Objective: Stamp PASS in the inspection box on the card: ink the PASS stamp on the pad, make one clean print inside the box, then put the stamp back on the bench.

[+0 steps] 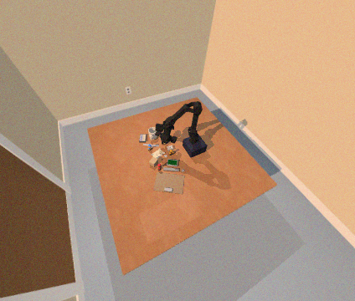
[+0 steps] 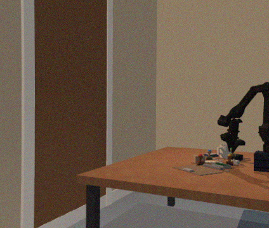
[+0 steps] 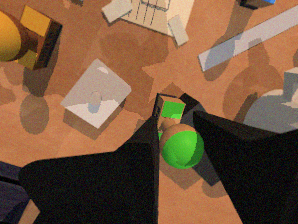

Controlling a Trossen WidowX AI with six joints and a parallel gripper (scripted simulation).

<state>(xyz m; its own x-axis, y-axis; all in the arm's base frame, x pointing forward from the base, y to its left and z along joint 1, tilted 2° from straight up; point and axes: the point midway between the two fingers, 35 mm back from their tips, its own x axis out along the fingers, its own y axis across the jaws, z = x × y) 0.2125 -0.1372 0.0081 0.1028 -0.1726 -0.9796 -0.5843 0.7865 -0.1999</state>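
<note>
Now: the white block 60 mm to the left of my gripper tip, 40 mm below it and 20 mm behind it. The rest, counted from my gripper tip: orange-knobbed stamp (110 mm to the left, 40 mm below); green-knobbed stamp (10 mm below, 10 mm behind); dark box (70 mm to the right, 40 mm below, 30 mm behind).
</note>
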